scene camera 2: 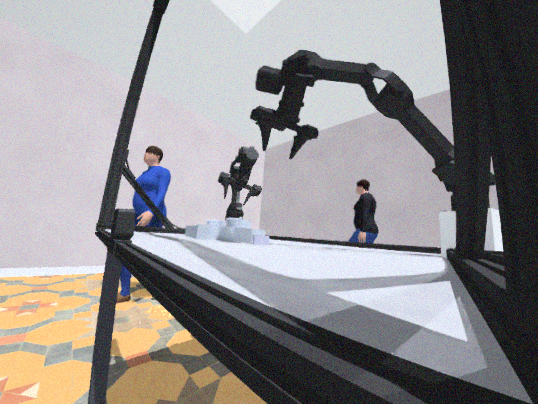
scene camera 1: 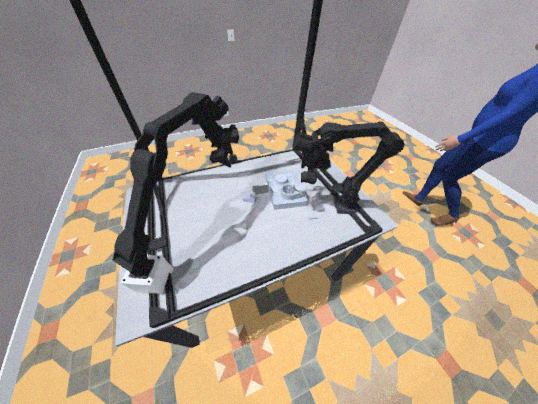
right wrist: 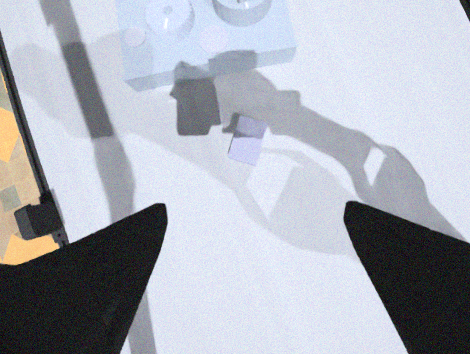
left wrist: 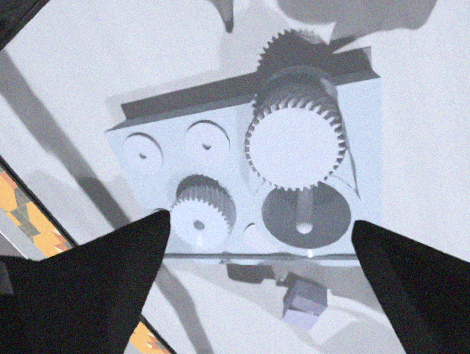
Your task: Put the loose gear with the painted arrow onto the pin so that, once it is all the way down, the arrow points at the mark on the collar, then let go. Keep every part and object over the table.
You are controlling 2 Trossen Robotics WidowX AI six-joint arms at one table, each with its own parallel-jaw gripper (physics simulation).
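Observation:
A large toothed gear stands on the pale blue board with a plain top. Beside it a pin rises inside the dark round collar recess; a small white mark shows near its rim. A smaller gear has a centre hole and a faint pale streak. I cannot make out the painted arrow surely, or tell which gear is loose. My left gripper is open above the board. My right gripper is open, high above the table.
A purple block lies on the table beside the board. Two low discs sit on the board. A black frame rail runs along the table edge. A person in blue stands beyond the table.

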